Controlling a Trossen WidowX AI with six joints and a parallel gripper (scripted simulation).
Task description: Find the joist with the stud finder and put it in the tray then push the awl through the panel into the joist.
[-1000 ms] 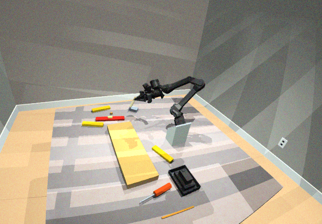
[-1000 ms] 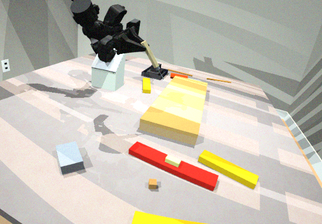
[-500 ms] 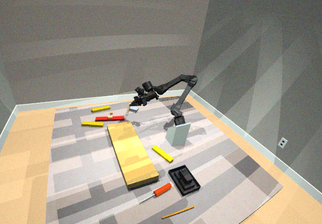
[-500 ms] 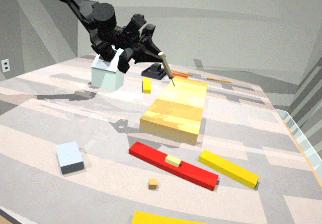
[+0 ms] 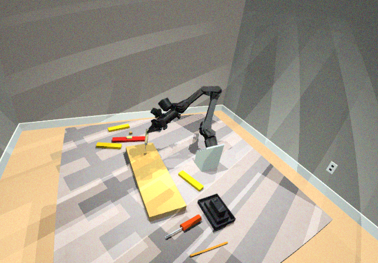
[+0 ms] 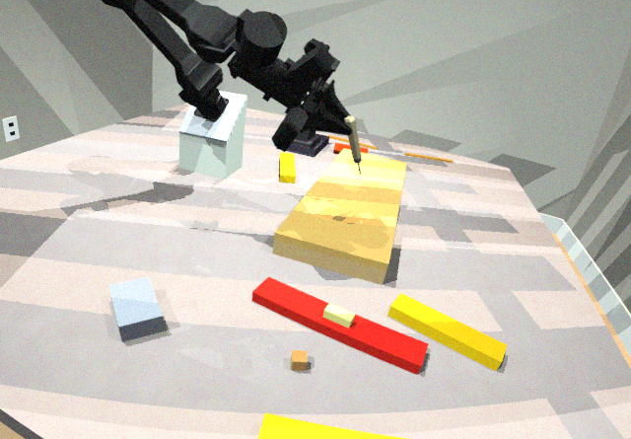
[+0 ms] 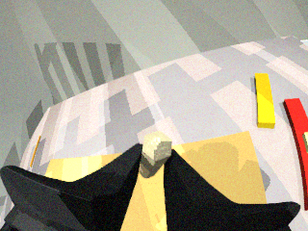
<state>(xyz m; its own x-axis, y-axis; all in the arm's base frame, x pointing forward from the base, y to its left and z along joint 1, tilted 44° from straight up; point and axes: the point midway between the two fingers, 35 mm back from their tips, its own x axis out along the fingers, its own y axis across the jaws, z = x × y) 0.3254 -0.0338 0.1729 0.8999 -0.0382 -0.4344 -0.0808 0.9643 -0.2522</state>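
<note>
My gripper tip is now 50 mm above the awl, 30 mm to the right of it and 10 mm short of it. The rest, counted from my gripper tip: red level: 220 mm to the right, 180 mm below, 80 mm ahead; then small brown cube: 300 mm to the right, 190 mm below, 60 mm ahead; then grey-blue block: 330 mm to the right, 190 mm below, 150 mm behind.
</note>
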